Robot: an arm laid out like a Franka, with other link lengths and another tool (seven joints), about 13 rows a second.
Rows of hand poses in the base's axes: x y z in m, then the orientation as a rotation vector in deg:
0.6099 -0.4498 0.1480 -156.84 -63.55 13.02
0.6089 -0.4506 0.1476 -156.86 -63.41 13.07
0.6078 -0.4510 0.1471 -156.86 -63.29 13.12
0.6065 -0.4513 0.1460 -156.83 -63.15 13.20
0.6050 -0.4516 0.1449 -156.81 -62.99 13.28
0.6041 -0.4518 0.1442 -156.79 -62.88 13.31
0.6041 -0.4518 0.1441 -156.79 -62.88 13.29
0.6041 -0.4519 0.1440 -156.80 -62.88 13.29
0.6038 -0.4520 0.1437 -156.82 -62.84 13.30
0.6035 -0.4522 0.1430 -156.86 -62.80 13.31
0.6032 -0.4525 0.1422 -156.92 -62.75 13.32
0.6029 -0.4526 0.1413 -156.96 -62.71 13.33
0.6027 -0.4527 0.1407 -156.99 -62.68 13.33
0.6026 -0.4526 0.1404 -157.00 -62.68 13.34
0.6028 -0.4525 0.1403 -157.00 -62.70 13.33
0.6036 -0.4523 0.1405 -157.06 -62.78 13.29
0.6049 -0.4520 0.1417 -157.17 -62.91 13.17
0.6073 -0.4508 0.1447 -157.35 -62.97 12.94
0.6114 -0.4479 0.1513 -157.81 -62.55 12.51
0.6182 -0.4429 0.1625 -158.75 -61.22 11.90
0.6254 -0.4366 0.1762 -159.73 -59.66 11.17
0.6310 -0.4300 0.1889 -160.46 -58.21 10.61
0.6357 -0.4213 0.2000 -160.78 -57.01 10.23
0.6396 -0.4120 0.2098 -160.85 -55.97 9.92
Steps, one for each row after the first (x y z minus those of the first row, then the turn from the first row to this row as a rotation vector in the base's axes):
-0.0010 -0.0008 -0.0004 0.01 0.05 -0.09
-0.0021 -0.0012 -0.0009 0.02 0.10 -0.17
-0.0034 -0.0015 -0.0020 0.06 0.19 -0.24
-0.0049 -0.0018 -0.0031 0.10 0.27 -0.34
-0.0058 -0.0020 -0.0038 0.13 0.32 -0.40
-0.0058 -0.0020 -0.0039 0.14 0.31 -0.41
-0.0058 -0.0021 -0.0040 0.13 0.30 -0.41
-0.0061 -0.0022 -0.0043 0.12 0.31 -0.44
-0.0064 -0.0024 -0.0050 0.09 0.31 -0.47
-0.0067 -0.0027 -0.0058 0.05 0.30 -0.51
-0.0070 -0.0028 -0.0067 0.03 0.30 -0.54
-0.0072 -0.0029 -0.0073 0.01 0.29 -0.57
-0.0073 -0.0028 -0.0076 0.00 0.30 -0.57
-0.0071 -0.0027 -0.0077 -0.01 0.29 -0.56
-0.0063 -0.0025 -0.0075 -0.07 0.22 -0.52
-0.0050 -0.0022 -0.0063 -0.16 0.09 -0.46
-0.0026 -0.0010 -0.0033 -0.26 -0.13 -0.47
0.0015 0.0019 0.0033 -0.41 -0.48 -0.86
0.0083 0.0069 0.0145 -0.68 -0.94 -1.92
0.0155 0.0132 0.0282 -0.91 -1.46 -3.14
0.0211 0.0198 0.0409 -1.01 -1.80 -4.24
0.0258 0.0285 0.0520 -0.89 -1.94 -5.09
0.0297 0.0378 0.0618 -0.61 -1.97 -5.80

